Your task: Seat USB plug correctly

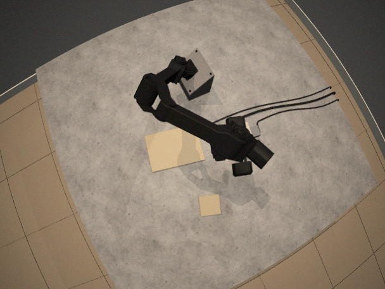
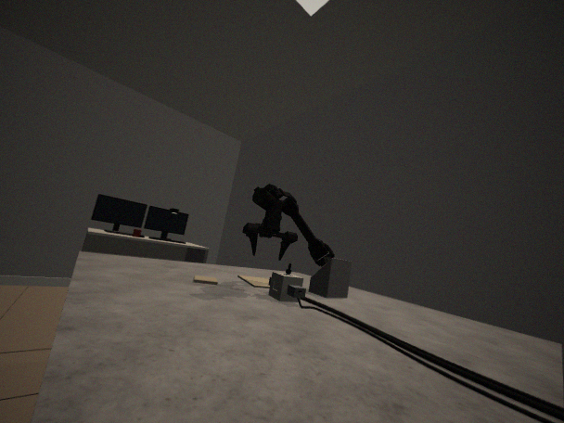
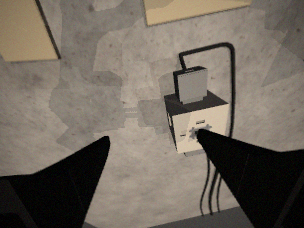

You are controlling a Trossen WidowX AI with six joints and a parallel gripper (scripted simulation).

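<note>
Now: the dark USB plug 60 mm to the left of my gripper tip, 50 mm behind it and 30 mm below it. Round my gripper tip: USB socket (60 mm to the left, 50 mm below, 50 mm behind); large tan pad (180 mm to the right, 130 mm behind, 110 mm below); tan square (160 mm to the right, 120 mm ahead, 110 mm below).
</note>
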